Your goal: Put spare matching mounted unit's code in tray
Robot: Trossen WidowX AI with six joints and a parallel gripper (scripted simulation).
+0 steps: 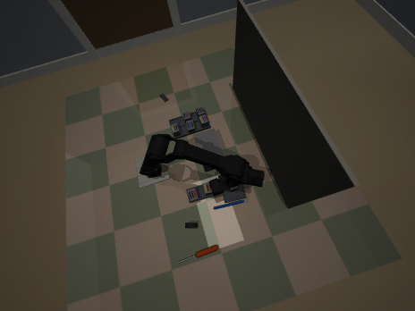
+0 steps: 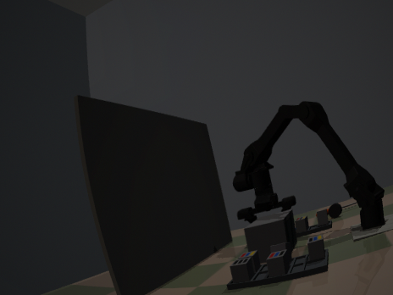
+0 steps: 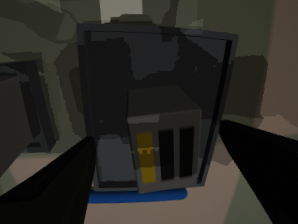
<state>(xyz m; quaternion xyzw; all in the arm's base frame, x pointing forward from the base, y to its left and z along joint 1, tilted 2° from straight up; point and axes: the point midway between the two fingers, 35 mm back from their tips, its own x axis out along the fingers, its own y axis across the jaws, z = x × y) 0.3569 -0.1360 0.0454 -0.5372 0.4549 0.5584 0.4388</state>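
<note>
The dark flat tray is 20 mm below my gripper tip. The rest, counted from my gripper tip: blue pen: 80 mm to the right, 30 mm behind, 20 mm below; then mounted unit: 180 mm to the left, 70 mm behind, 30 mm above; then rack: 140 mm behind, 20 mm below, 10 mm to the right.
</note>
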